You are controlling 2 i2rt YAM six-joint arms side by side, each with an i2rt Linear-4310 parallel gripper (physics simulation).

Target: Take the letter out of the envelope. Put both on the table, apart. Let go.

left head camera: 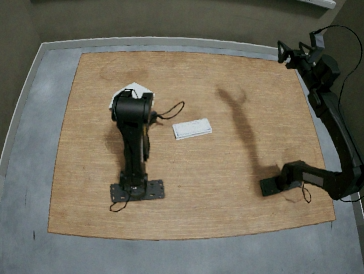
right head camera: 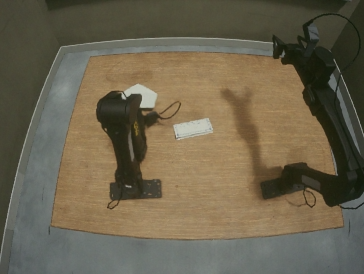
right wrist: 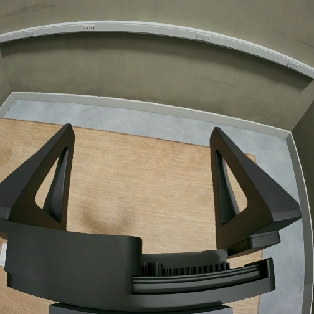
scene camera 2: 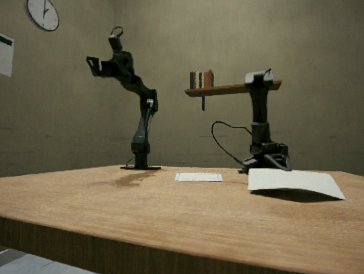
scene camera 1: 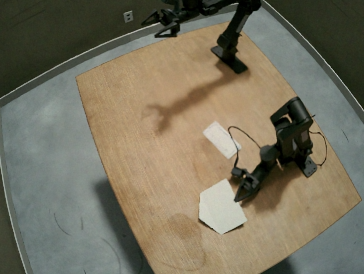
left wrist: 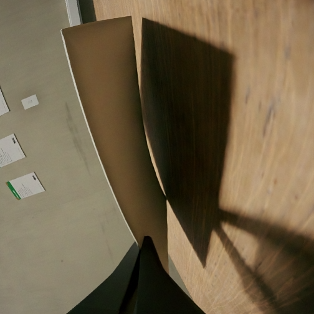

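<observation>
The envelope (left head camera: 134,87) (right head camera: 145,96) (scene camera 1: 220,207) (scene camera 2: 295,181) (left wrist: 110,125) is a white, five-sided sheet with a brown underside, bent slightly. My left gripper (scene camera 1: 237,200) (left wrist: 145,244) is shut on its edge and holds it low over the table, close to its shadow; I cannot tell whether a part touches the wood. The letter (left head camera: 192,128) (right head camera: 193,128) (scene camera 1: 221,140) (scene camera 2: 198,177) is a white printed rectangle lying flat on the table, apart from the envelope. My right gripper (left head camera: 291,50) (scene camera 1: 150,30) (right wrist: 141,129) is open and empty, high above the table's far side.
The wooden table (left head camera: 200,210) (scene camera 1: 125,100) carries both arm bases. The left arm covers part of the envelope in the left head camera. Its cable (scene camera 1: 245,131) loops near the letter in scene camera 1. A wall shelf (scene camera 2: 230,90) with books is behind the arms.
</observation>
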